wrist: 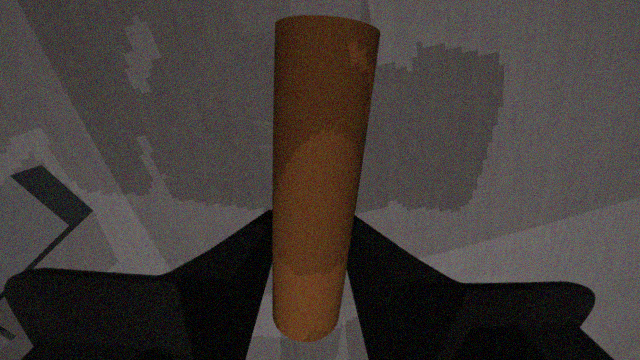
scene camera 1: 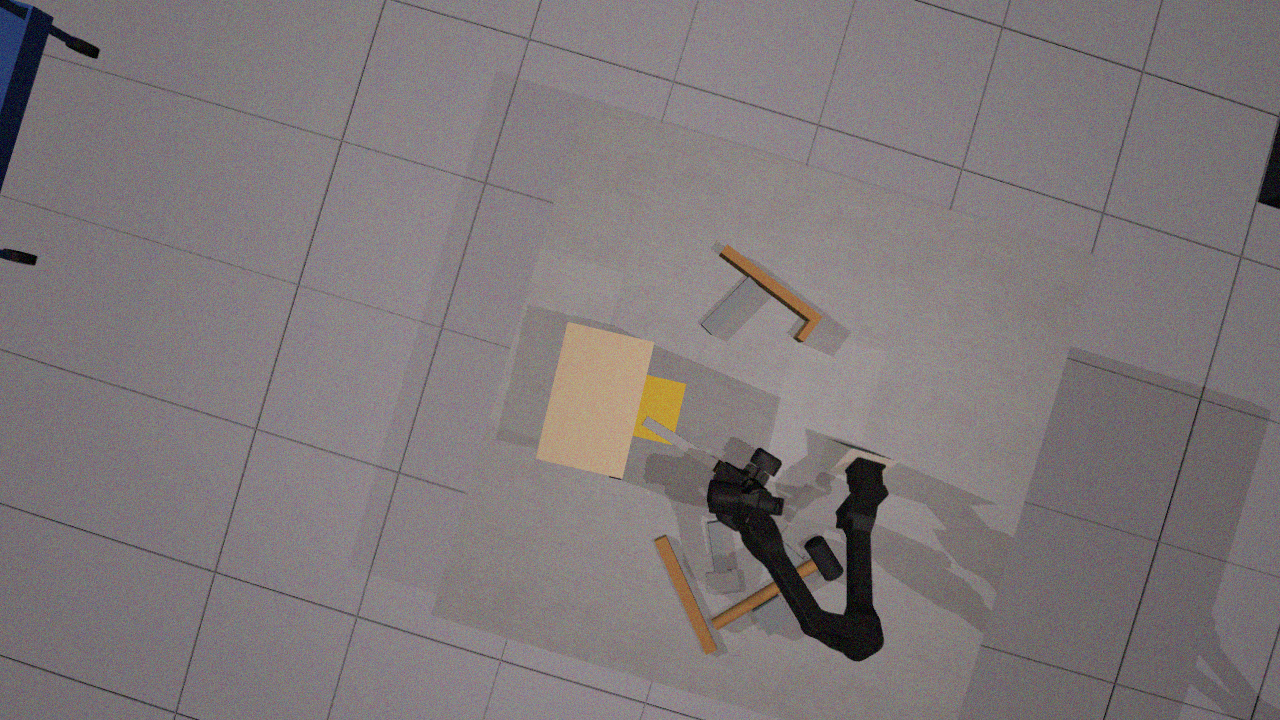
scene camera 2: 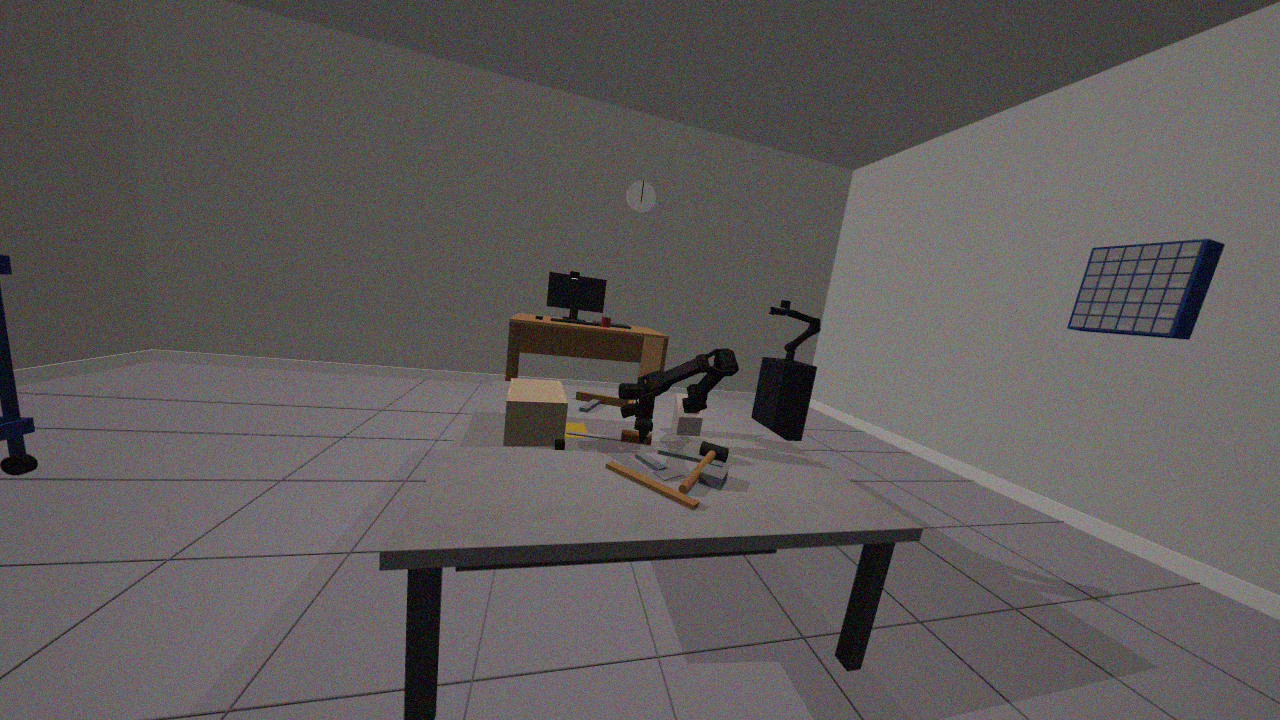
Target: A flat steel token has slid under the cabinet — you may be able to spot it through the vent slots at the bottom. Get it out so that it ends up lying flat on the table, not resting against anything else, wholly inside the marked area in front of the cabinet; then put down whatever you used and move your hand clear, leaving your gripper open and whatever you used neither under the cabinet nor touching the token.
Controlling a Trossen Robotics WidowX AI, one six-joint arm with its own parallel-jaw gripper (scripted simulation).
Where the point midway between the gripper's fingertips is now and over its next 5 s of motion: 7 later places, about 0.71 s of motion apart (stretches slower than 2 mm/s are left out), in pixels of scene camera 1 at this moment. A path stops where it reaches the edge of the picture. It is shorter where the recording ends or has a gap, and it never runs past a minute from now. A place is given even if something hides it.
My gripper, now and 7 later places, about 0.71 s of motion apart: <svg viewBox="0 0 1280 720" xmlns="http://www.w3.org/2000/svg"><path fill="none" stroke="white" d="M742 481L740 489L739 493L738 495L738 495L731 490L722 485L713 480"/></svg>
